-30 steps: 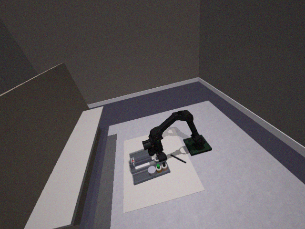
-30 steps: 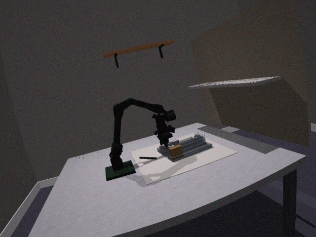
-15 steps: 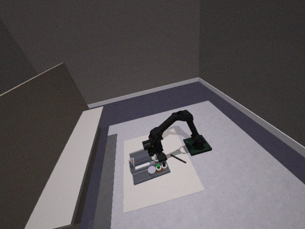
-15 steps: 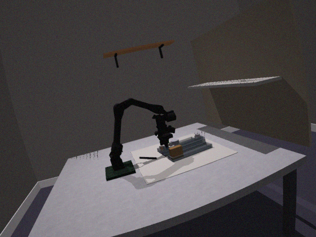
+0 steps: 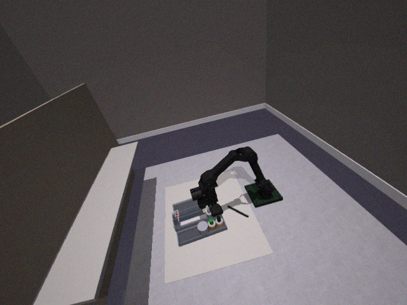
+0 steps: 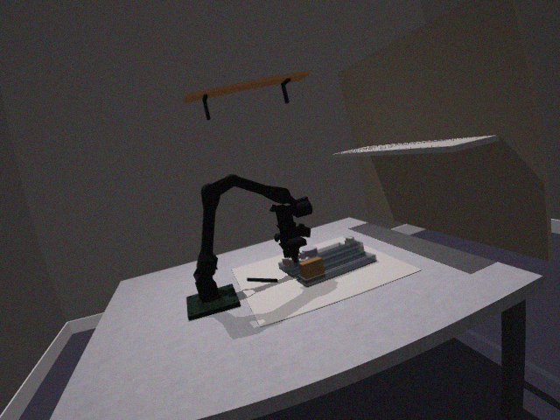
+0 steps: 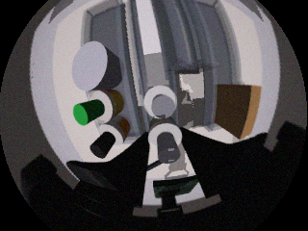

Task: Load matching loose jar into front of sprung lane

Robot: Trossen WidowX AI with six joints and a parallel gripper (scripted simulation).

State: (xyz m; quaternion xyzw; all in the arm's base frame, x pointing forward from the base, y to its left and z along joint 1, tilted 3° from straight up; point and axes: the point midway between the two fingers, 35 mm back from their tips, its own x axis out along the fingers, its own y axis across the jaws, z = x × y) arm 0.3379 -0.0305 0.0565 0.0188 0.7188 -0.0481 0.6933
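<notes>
The black rod is 13 cm behind my gripper tip, 5 cm to the left of it and 4 cm below it. Also, from my gripper tip: grey lane rack 14 cm ahead, 4 cm to the right, 3 cm below; orange box 13 cm to the right, 1 cm below.
</notes>
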